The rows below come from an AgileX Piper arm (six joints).
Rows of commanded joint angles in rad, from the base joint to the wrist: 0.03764 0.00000 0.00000 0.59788 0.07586 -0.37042; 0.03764 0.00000 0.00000 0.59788 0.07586 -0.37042; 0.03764 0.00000 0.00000 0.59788 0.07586 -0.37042; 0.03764 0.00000 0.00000 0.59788 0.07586 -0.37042; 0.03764 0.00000 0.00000 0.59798 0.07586 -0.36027; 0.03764 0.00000 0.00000 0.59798 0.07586 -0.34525; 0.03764 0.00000 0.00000 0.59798 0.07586 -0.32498; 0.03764 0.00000 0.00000 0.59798 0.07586 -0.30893; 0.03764 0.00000 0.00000 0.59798 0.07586 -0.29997; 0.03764 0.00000 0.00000 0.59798 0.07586 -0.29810; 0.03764 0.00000 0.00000 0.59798 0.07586 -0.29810; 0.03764 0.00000 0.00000 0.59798 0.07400 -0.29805; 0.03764 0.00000 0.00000 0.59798 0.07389 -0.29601; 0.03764 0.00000 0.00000 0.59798 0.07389 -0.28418; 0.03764 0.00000 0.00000 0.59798 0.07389 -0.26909; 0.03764 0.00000 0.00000 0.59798 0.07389 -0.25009; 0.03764 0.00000 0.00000 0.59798 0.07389 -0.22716; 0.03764 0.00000 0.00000 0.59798 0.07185 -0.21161; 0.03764 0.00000 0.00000 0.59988 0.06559 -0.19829; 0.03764 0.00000 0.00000 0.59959 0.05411 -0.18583
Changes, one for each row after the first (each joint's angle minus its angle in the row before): 0.00000 0.00000 0.00000 0.00000 0.00000 0.00000; 0.00000 0.00000 0.00000 0.00000 0.00000 0.00000; 0.00000 0.00000 0.00000 0.00000 0.00000 0.00000; 0.00000 0.00000 0.00000 0.00010 0.00000 0.01015; 0.00000 0.00000 0.00000 0.00000 0.00000 0.01502; 0.00000 0.00000 0.00000 0.00000 0.00000 0.02027; 0.00000 0.00000 0.00000 0.00000 0.00000 0.01605; 0.00000 0.00000 0.00000 0.00000 0.00000 0.00896; 0.00000 0.00000 0.00000 0.00000 0.00000 0.00187; 0.00000 0.00000 0.00000 0.00000 0.00000 0.00000; 0.00000 0.00000 0.00000 0.00000 -0.00186 0.00005; 0.00000 0.00000 0.00000 0.00000 -0.00011 0.00204; 0.00000 0.00000 0.00000 0.00000 0.00000 0.01183; 0.00000 0.00000 0.00000 0.00000 0.00000 0.01509; 0.00000 0.00000 0.00000 0.00000 0.00000 0.01900; 0.00000 0.00000 0.00000 0.00000 0.00000 0.02293; 0.00000 0.00000 0.00000 0.00000 -0.00204 0.01555; 0.00000 0.00000 0.00000 0.00190 -0.00626 0.01332; 0.00000 0.00000 0.00000 -0.00029 -0.01148 0.01246
